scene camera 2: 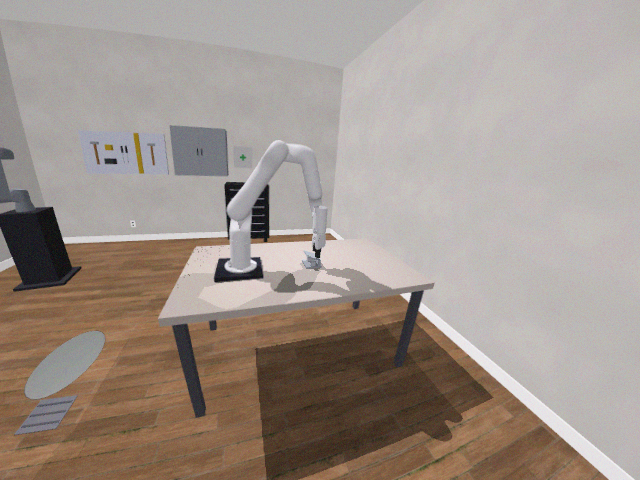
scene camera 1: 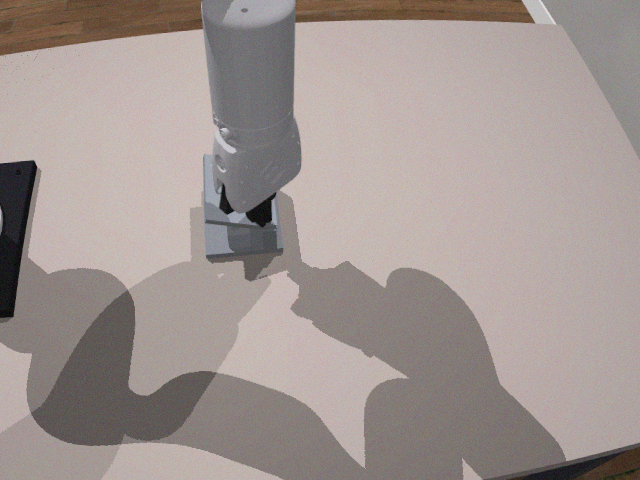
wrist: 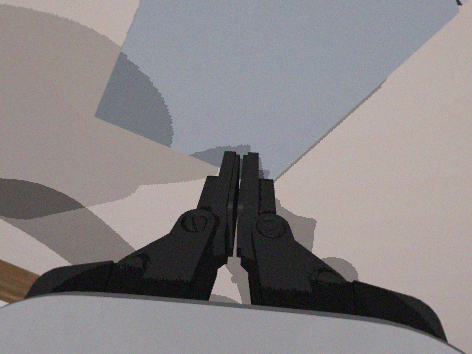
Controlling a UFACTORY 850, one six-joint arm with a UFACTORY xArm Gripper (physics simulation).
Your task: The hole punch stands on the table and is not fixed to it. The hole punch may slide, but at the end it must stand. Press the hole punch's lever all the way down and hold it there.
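The hole punch stands upright on the table, a grey-blue base (scene camera 1: 217, 242) (scene camera 2: 311, 265) under a flat lever plate (scene camera 1: 211, 198) (scene camera 2: 310, 255) (wrist: 280, 75). In the scene camera 2 view the lever is tilted, with a gap above the base. My gripper (scene camera 1: 262, 225) (scene camera 2: 317, 257) (wrist: 241, 176) is shut and empty, pointing down. Its fingertips are at the lever's edge, close to one corner, and their shadow falls beside them on the plate. The arm hides part of the lever in the scene camera 1 view. Exact fingertip contact is hard to tell.
The arm's black base plate (scene camera 1: 15, 248) (scene camera 2: 222, 271) is on the table (scene camera 1: 439, 155) (scene camera 2: 196, 307), left of the punch. A wall (scene camera 2: 491, 155) rises beyond the table's right side. A black drawer cabinet (scene camera 2: 263, 211) stands behind.
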